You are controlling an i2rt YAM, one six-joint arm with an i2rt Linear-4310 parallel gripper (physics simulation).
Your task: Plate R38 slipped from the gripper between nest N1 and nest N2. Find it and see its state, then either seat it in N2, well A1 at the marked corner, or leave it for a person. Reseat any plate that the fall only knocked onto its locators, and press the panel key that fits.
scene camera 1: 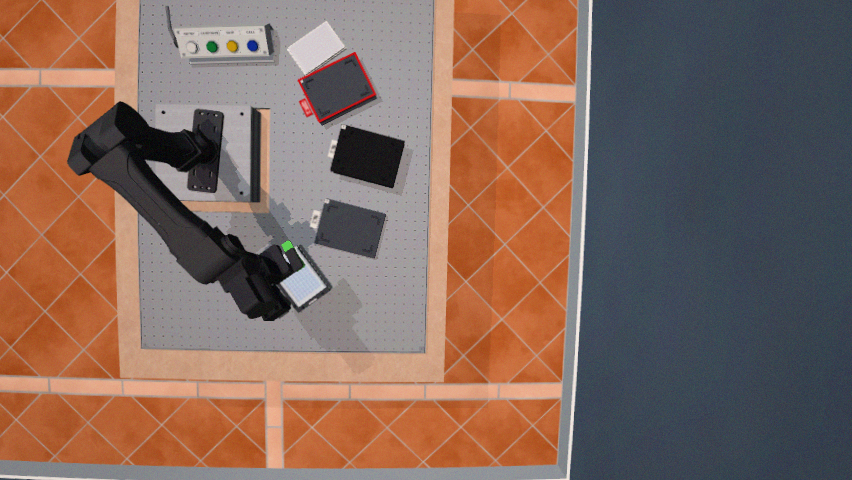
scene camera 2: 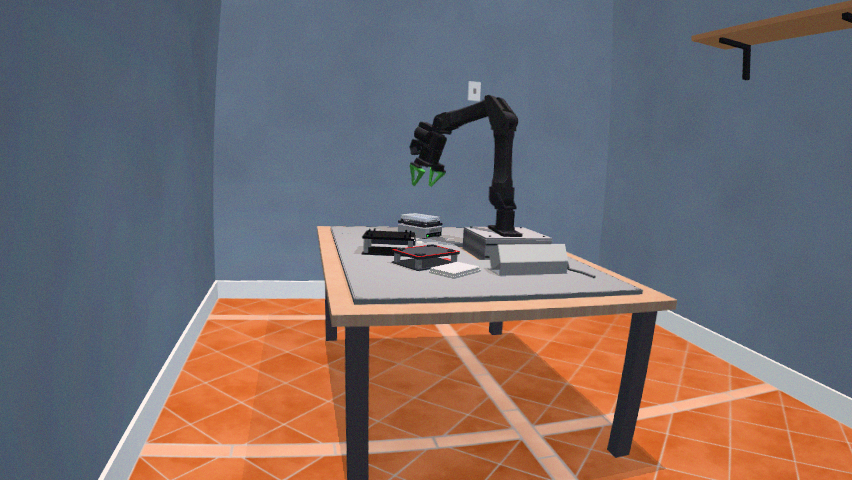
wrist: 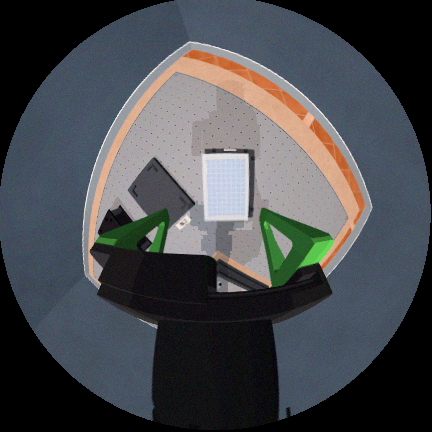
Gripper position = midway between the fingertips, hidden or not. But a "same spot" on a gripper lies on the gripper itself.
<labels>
The gripper shows in scene camera 1, in scene camera 2 (pixel 421 185) and in the wrist view. One and the same spot on the gripper: (wrist: pixel 187 278) is (scene camera 1: pixel 277 282).
</labels>
